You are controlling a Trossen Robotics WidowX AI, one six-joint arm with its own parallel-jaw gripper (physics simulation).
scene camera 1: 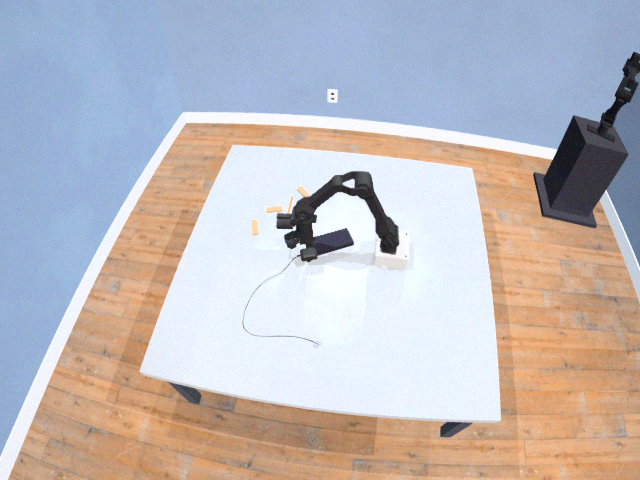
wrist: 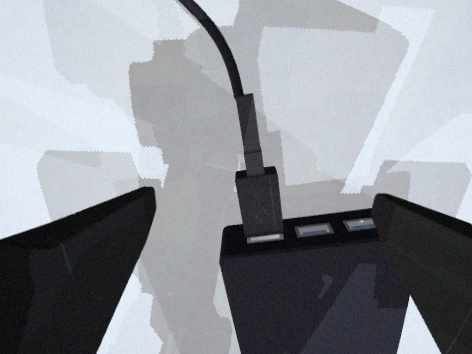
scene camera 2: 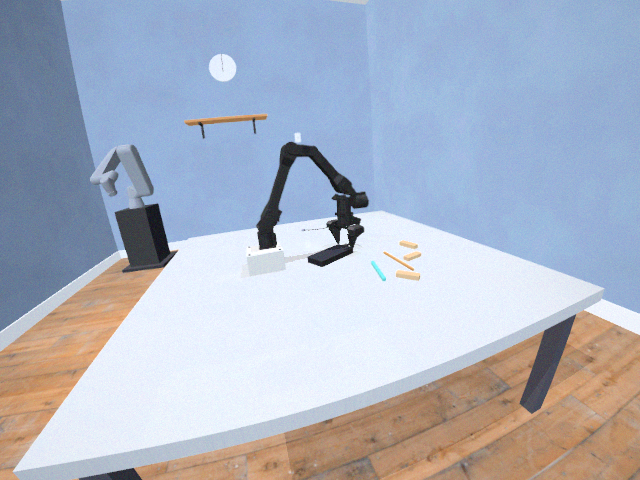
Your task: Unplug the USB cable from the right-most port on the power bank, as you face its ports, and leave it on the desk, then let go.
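Where they show: gripper, fingertip midpoint: (wrist: 265, 201); arm's base, origin of the base link: (scene camera 1: 388, 246) (scene camera 2: 267, 246).
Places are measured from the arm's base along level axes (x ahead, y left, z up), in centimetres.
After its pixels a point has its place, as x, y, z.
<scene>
The dark power bank (scene camera 1: 334, 240) @[22.3, -2.5, -5.3] (scene camera 2: 329, 255) @[22.6, -5.4, -5.0] (wrist: 295, 300) @[28.5, 2.3, -5.0] lies flat on the desk. In the wrist view the USB plug (wrist: 259, 207) @[31.7, 5.7, -5.7] sits in the port at the image's left, the right-most as one faces the ports. The two other ports are empty. The thin black cable (scene camera 1: 247, 302) @[48.0, 33.5, -6.8] (wrist: 223, 46) @[36.4, 9.3, -6.2] curves away over the desk to a loose end. My gripper (scene camera 1: 300, 246) @[31.9, 5.5, -6.1] (scene camera 2: 345, 245) @[31.9, 5.5, -6.1] (wrist: 265, 201) @[31.9, 5.5, -6.1] is open, with nothing between its fingers, low over the bank's port end. Its fingertips appear either side of the plug, and the right one covers the bank's corner.
Several wooden blocks (scene camera 1: 273, 209) @[52.3, -14.0, -5.8] (scene camera 2: 407, 275) @[41.9, -29.2, -6.1], an orange stick (scene camera 2: 398, 260) @[45.6, -16.3, -6.6] and a cyan stick (scene camera 2: 378, 270) @[35.3, -22.1, -6.3] lie near the bank on the white desk (scene camera 1: 413, 351) @[-15.7, 39.2, -7.3] (scene camera 2: 232, 351) @[-8.5, -47.7, -7.2]. The arm's white base (scene camera 1: 391, 259) @[-1.9, 4.6, -1.7] (scene camera 2: 265, 261) @[-1.1, -8.6, -2.7] stands beyond the bank's other end.
</scene>
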